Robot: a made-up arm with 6 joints. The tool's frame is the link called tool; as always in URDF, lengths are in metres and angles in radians.
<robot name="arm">
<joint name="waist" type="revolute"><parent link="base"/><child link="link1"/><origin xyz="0 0 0.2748"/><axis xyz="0 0 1"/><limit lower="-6.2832" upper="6.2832" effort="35" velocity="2.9"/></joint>
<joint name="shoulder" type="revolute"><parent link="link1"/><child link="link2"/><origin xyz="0 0 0" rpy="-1.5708 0 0"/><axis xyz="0 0 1"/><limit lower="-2.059" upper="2.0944" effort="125" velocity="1.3"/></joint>
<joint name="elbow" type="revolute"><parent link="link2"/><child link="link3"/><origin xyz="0.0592 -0.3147 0"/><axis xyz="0 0 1"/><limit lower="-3.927" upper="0.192" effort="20" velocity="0.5"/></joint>
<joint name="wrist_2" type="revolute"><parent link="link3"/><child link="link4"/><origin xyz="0.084 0.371 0" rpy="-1.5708 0 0"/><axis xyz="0 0 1"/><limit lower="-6.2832" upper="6.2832" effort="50" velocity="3"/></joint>
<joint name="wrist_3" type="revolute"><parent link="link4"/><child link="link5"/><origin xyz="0 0 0" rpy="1.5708 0 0"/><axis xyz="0 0 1"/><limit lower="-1.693" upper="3.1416" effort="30" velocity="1.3"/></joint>
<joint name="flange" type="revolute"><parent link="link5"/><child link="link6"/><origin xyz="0.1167 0.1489 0" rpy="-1.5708 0 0"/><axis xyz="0 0 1"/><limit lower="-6.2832" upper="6.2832" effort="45" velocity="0.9"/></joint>
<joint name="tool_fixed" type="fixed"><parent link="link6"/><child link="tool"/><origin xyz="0 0 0"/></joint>
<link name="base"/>
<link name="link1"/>
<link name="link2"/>
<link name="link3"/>
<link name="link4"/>
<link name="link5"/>
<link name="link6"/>
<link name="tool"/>
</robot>
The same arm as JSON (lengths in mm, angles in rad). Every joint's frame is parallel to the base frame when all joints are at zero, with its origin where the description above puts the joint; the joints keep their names.
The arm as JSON. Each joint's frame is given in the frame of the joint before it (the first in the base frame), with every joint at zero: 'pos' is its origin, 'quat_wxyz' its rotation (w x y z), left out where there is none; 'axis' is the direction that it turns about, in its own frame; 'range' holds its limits. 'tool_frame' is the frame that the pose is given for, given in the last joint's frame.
{"length_unit": "mm", "angle_unit": "rad", "joints": [{"joint": "waist", "pos": [0.0, 0.0, 274.8], "axis": [0.0, 0.0, 1.0], "range": [-6.2832, 6.2832]}, {"joint": "shoulder", "pos": [0.0, 0.0, 0.0], "axis": [0.0, 1.0, 0.0], "range": [-2.059, 2.0944]}, {"joint": "elbow", "pos": [59.2, 0.0, 314.7], "axis": [0.0, 1.0, 0.0], "range": [-3.927, 0.192]}, {"joint": "wrist_2", "pos": [84.0, 0.0, -371.0], "axis": [0.0, 0.0, -1.0], "range": [-6.2832, 6.2832]}, {"joint": "wrist_3", "pos": [0.0, 0.0, 0.0], "axis": [0.0, 1.0, 0.0], "range": [-1.693, 3.1416]}, {"joint": "flange", "pos": [116.7, 0.0, -148.9], "axis": [0.0, 0.0, -1.0], "range": [-6.2832, 6.2832]}], "tool_frame": {"pos": [0.0, 0.0, 0.0], "quat_wxyz": [0.000004, 0.999996, 0.0, 0.0]}}
